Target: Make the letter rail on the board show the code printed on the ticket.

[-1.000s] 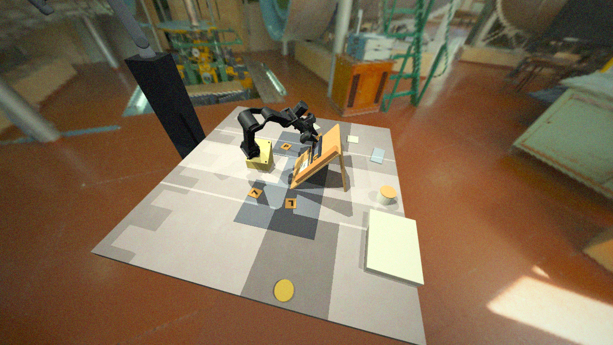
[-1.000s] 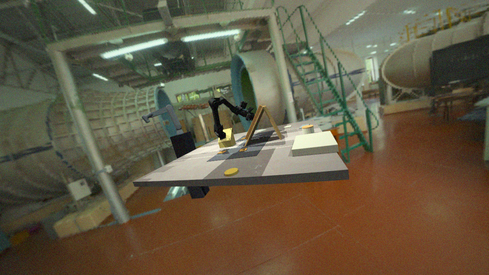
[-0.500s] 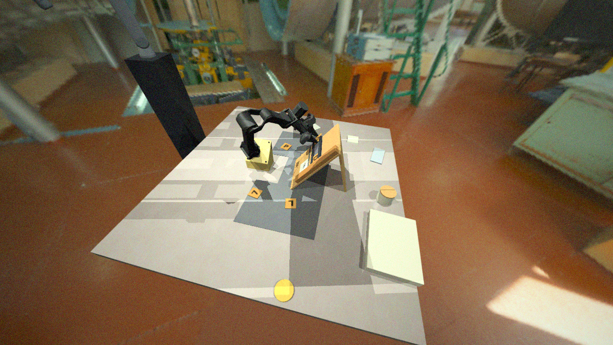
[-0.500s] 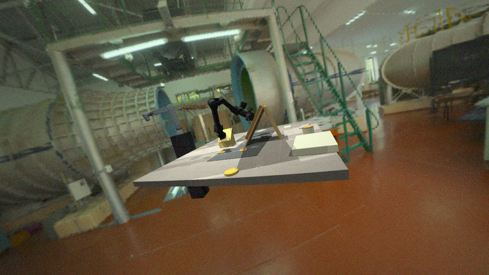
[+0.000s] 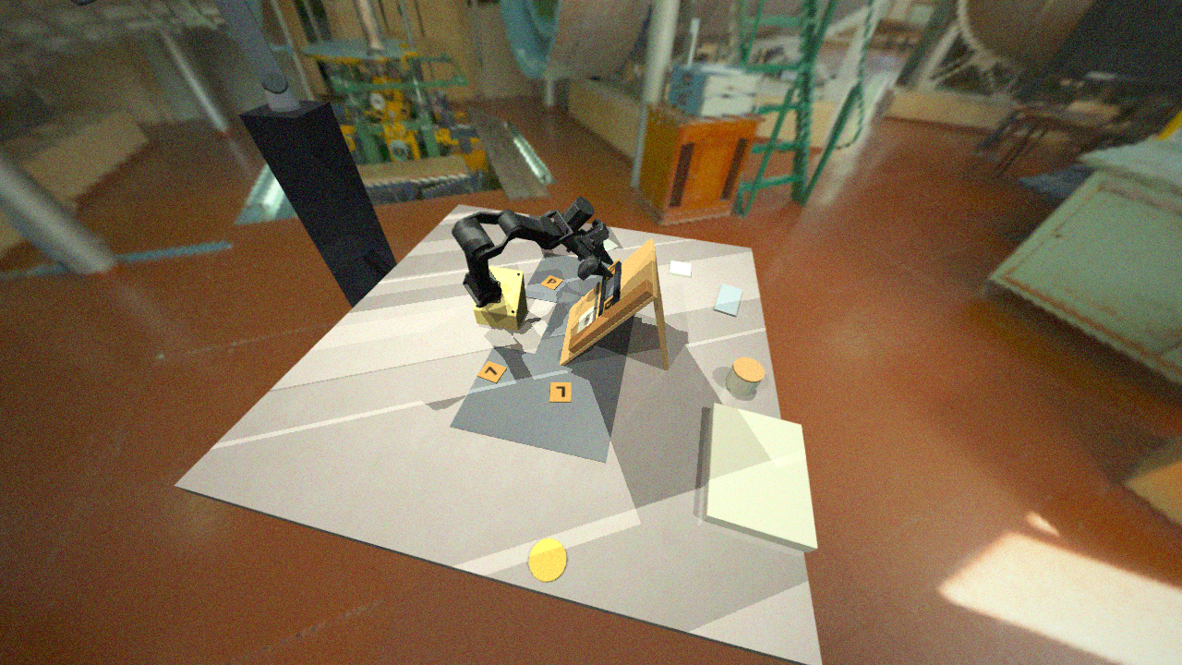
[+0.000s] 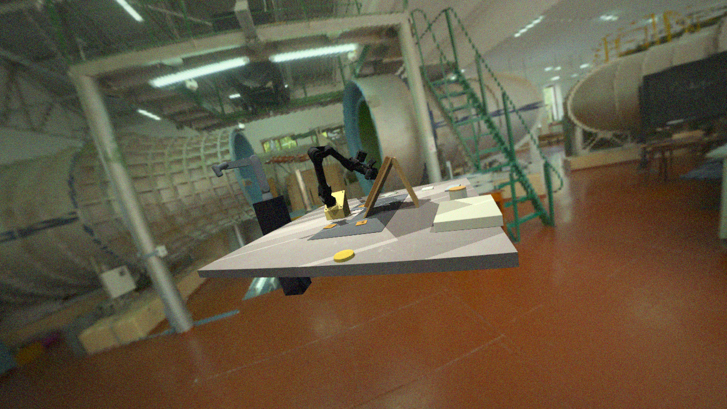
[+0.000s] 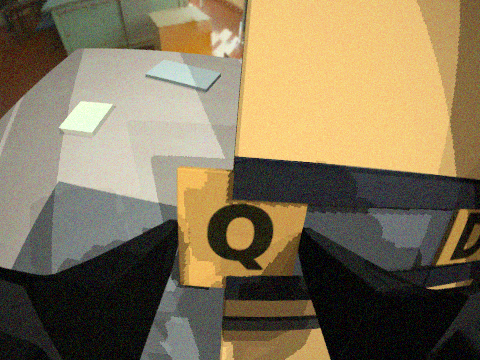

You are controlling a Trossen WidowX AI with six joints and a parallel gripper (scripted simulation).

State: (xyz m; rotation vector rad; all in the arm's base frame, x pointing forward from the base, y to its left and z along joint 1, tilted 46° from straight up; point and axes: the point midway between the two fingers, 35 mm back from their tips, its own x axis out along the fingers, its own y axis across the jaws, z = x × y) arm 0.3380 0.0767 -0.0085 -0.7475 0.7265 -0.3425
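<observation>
The white ticket is 6 cm behind my gripper tip, 13 cm to the right of it and 9 cm below it. From my gripper tip the other things lie so: mat (16 cm behind, 9 cm to the right, 17 cm below); then cream block (35 cm ahead, 50 cm to the right, 15 cm below); then yellow disc (9 cm behind, 71 cm to the right, 16 cm below).
</observation>
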